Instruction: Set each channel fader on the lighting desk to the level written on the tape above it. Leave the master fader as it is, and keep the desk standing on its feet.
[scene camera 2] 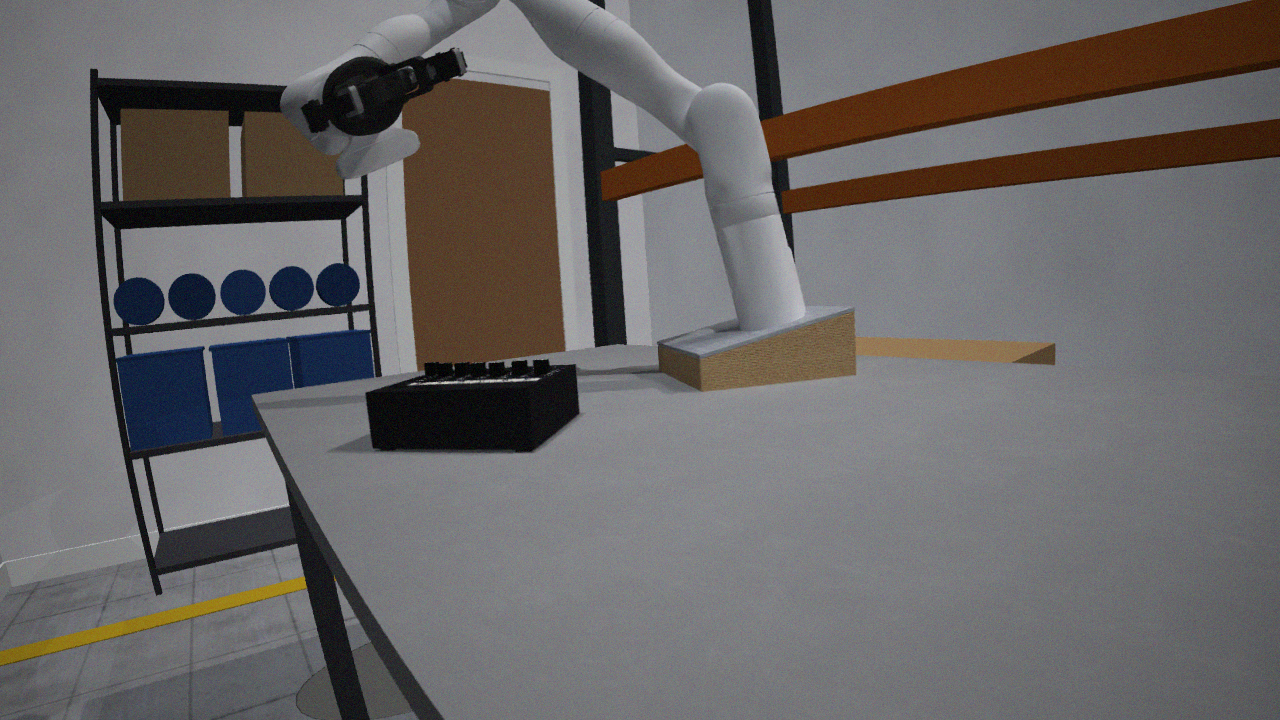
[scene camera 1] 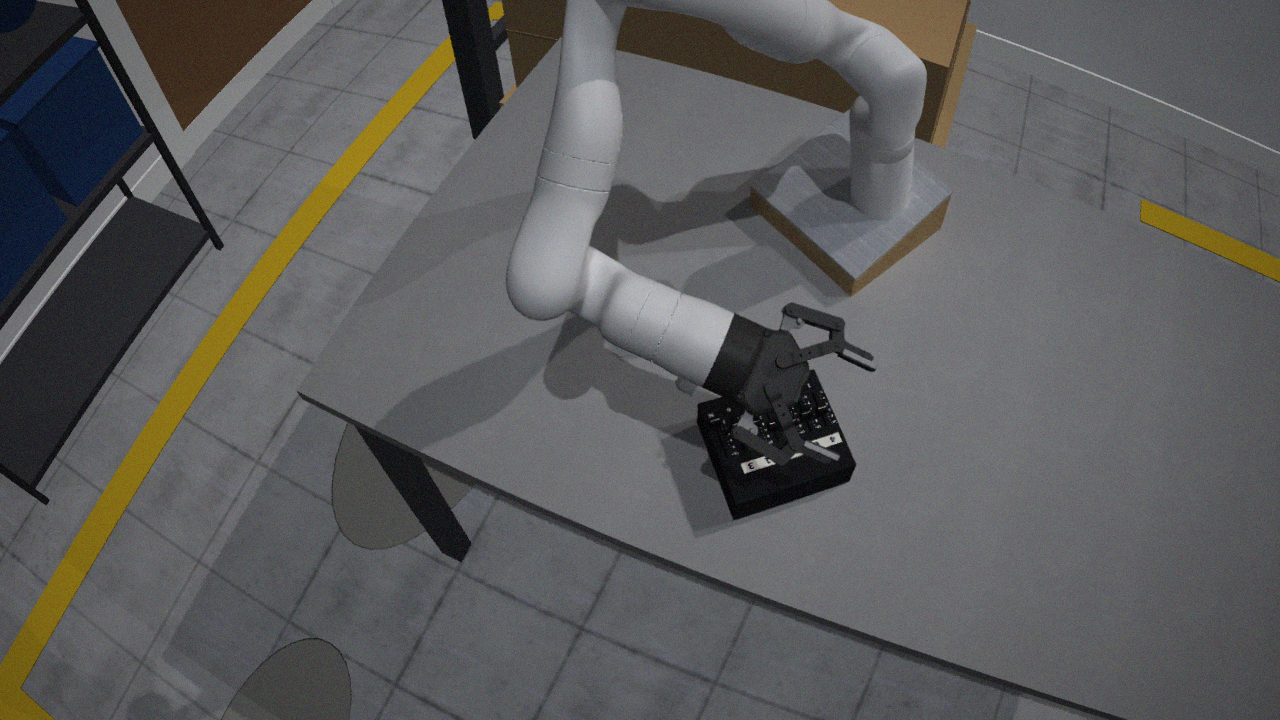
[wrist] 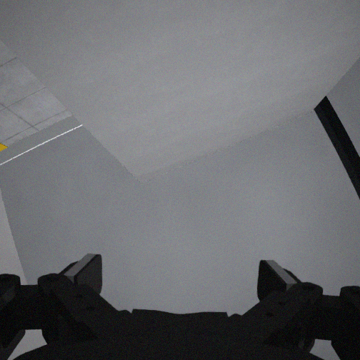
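Where they show: gripper, fingertip midpoint: (scene camera 2: 410, 78) (scene camera 1: 856, 412); arm's base, link origin: (scene camera 2: 772, 322) (scene camera 1: 880, 194).
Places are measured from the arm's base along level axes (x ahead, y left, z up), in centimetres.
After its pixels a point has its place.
Observation:
The black lighting desk (scene camera 1: 792, 483) @[x 48.3, y -3.6, z -1.8 cm] (scene camera 2: 447, 419) @[x 48.1, y -2.6, z -4.4 cm] stands level on the table, near its edge. Its dark fader knobs (scene camera 2: 494, 368) @[x 41.1, y -5.4, z -1.0 cm] stick up from the top in a row. White tape (scene camera 1: 756, 465) @[x 47.1, y -8.5, z -1.8 cm] (scene camera 2: 474, 382) @[x 44.3, y -4.0, z -1.8 cm] runs across the panel; a 3 and a 4 can be read in scene camera 1, and the middle labels are partly hidden by the gripper. Individual fader levels are too small or covered to tell. My gripper (scene camera 1: 854, 411) @[x 51.1, y 0.6, z 23.5 cm] (scene camera 2: 389, 89) @[x 51.1, y 0.6, z 23.5 cm] (wrist: 179, 275) is wide open and empty, high above the table and pointing sideways. The desk does not show in the wrist view.
The arm's wedge-shaped base (scene camera 1: 904, 248) @[x 5.4, y 5.3, z -4.8 cm] (scene camera 2: 774, 353) @[x 6.9, y 4.2, z -3.5 cm] stands on the grey table (scene camera 1: 1029, 447) @[x 32.2, y 28.9, z -7.3 cm] (scene camera 2: 805, 537) @[x 46.7, y 29.9, z -7.3 cm] behind the desk. A shelf rack (scene camera 2: 232, 213) with blue bins (scene camera 2: 165, 398) stands beyond the table. A dark post (wrist: 342, 150) shows at the right of the wrist view.

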